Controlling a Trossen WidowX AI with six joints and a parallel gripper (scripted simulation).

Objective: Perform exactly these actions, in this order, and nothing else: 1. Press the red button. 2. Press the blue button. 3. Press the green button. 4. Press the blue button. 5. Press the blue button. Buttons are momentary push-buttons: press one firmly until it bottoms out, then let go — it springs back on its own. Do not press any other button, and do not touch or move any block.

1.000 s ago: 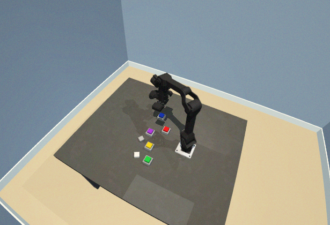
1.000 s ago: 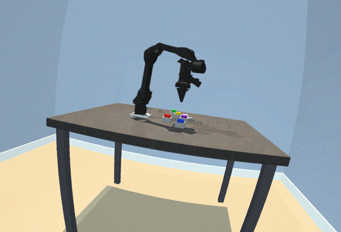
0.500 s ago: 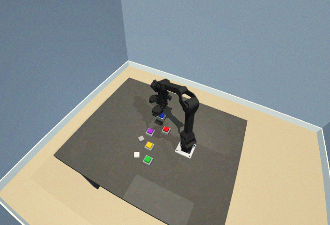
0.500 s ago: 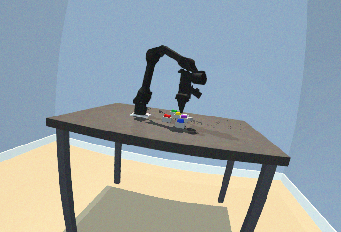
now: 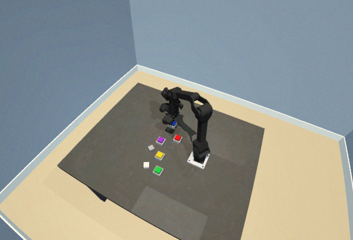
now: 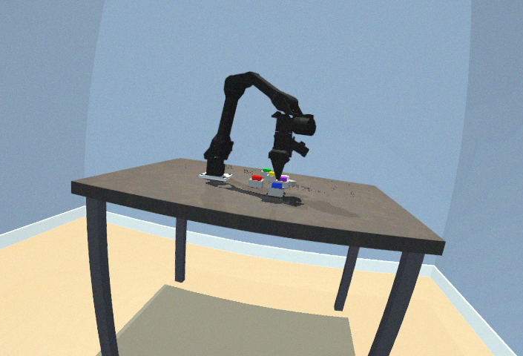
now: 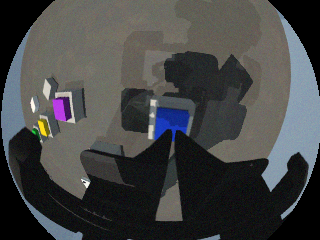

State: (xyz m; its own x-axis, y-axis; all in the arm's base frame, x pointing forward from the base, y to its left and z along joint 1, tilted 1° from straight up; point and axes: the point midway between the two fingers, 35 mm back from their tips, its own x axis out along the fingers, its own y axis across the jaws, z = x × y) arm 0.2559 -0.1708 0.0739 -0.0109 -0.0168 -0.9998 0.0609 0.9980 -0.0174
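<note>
The blue button is 2 cm below my gripper tip. From my gripper tip the other things lie so: red button: 10 cm to the left, 8 cm behind, 2 cm below; then grey block: 23 cm to the left, 5 cm ahead, 4 cm below; then purple button: 16 cm to the left, 2 cm below, 1 cm ahead.
</note>
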